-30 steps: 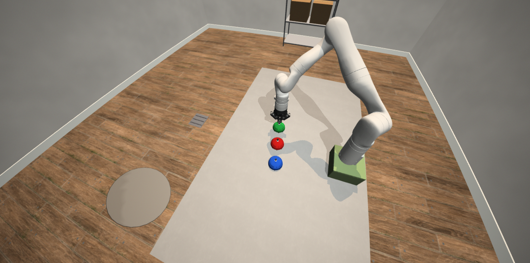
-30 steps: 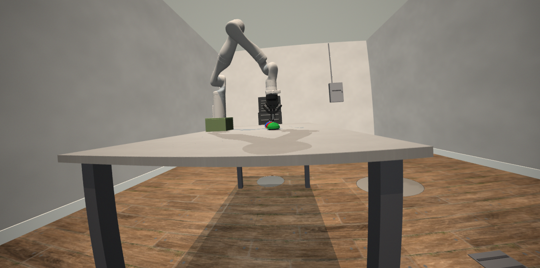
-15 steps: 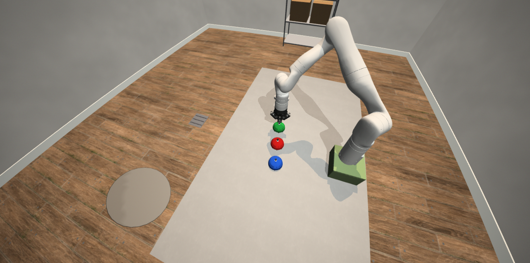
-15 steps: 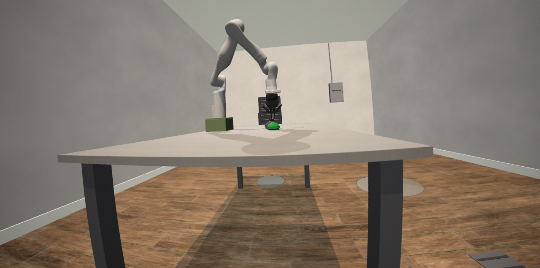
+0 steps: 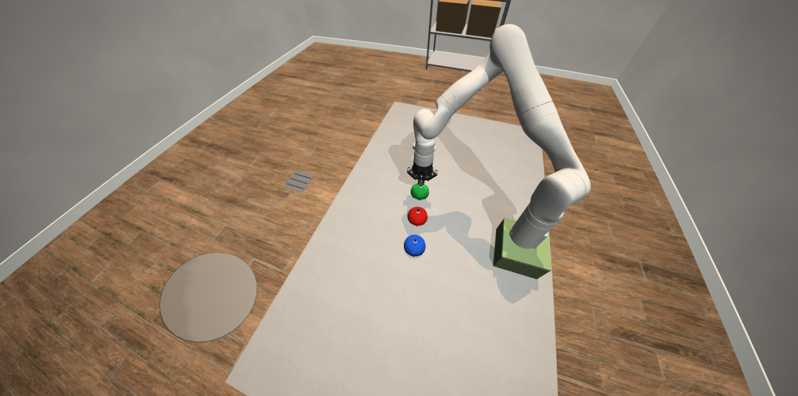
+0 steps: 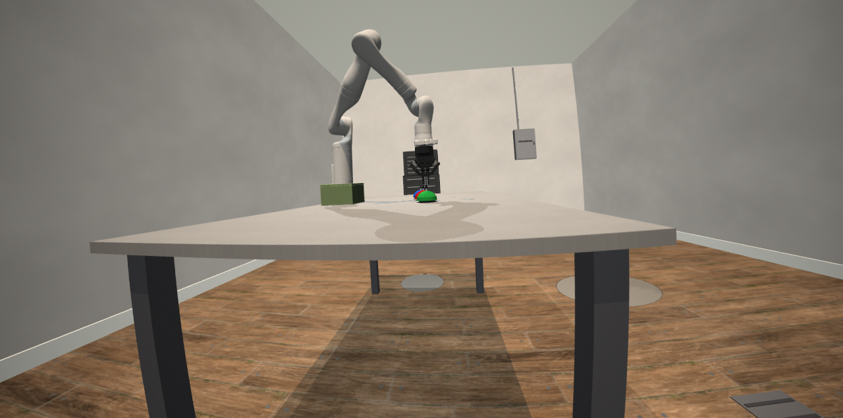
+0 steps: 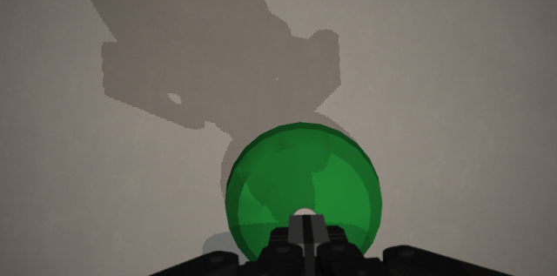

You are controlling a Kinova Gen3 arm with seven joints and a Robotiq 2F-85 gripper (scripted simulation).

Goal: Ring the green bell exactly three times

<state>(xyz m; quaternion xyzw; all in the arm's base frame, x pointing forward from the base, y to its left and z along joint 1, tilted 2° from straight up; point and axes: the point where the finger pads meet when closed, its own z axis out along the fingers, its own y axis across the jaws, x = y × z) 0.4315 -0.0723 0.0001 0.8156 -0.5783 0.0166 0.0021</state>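
The green bell is 5 cm below my hand. Also, from my hand: red bell: 4 cm behind, 12 cm to the left, 5 cm below; blue bell: 8 cm behind, 24 cm to the left, 5 cm below.
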